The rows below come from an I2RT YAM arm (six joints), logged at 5 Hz.
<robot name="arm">
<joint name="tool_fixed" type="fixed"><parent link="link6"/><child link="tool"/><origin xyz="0 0 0" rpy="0 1.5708 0"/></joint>
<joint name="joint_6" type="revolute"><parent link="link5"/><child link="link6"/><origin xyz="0.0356 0 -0.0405" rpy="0 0 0"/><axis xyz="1 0 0"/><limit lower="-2.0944" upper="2.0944"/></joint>
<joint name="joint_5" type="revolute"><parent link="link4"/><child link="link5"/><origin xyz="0.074 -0.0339 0.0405" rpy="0 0 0"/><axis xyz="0 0 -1"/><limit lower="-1.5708" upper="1.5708"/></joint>
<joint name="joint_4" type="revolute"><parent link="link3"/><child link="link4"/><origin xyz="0.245 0.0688 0.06" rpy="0 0 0"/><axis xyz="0 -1 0"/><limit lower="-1.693" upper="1.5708"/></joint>
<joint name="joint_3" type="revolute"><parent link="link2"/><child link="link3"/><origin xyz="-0.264 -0.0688 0" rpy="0 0 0"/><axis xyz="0 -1 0"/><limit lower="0" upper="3.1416"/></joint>
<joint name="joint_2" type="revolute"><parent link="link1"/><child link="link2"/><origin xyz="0.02 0.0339 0.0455" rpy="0 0 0"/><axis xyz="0 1 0"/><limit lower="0" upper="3.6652"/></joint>
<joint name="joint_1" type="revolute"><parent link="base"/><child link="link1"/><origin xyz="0 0 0.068" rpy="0 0 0"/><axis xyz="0 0 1"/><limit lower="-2.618" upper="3.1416"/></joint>
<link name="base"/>
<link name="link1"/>
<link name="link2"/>
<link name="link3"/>
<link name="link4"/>
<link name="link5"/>
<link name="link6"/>
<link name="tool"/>
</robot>
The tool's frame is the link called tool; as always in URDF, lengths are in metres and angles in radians.
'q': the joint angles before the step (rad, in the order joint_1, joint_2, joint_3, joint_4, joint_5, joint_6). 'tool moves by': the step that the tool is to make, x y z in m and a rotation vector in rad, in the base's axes. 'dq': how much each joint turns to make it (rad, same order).
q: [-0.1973, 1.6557, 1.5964, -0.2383, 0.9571, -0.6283]
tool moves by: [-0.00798, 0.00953, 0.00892, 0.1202, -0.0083, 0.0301]
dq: [0.0178, -0.0025, 0.0928, -0.2528, -0.0556, 0.1785]
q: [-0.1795, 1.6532, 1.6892, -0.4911, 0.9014, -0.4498]
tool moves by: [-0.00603, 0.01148, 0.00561, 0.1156, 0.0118, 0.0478]
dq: [0.0233, 0.0067, 0.0808, -0.2045, -0.0771, 0.1307]
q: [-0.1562, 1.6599, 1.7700, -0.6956, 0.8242, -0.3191]
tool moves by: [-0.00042, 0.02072, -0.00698, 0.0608, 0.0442, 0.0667]
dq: [0.0540, 0.0006, 0.0041, -0.0931, -0.0424, 0.0527]
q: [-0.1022, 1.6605, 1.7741, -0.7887, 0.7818, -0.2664]
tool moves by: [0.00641, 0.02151, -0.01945, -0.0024, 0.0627, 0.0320]
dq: [0.0629, 0.0161, -0.0412, -0.0205, 0.0278, 0.0215]
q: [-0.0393, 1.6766, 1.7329, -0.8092, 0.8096, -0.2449]
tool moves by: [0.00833, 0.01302, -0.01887, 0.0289, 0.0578, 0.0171]
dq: [0.0357, 0.0398, -0.0057, -0.0468, -0.0068, 0.0471]
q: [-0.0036, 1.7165, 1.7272, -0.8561, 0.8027, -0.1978]
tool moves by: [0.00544, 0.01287, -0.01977, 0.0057, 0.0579, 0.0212]
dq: [0.0348, 0.0274, -0.0299, -0.0156, 0.0036, 0.0210]
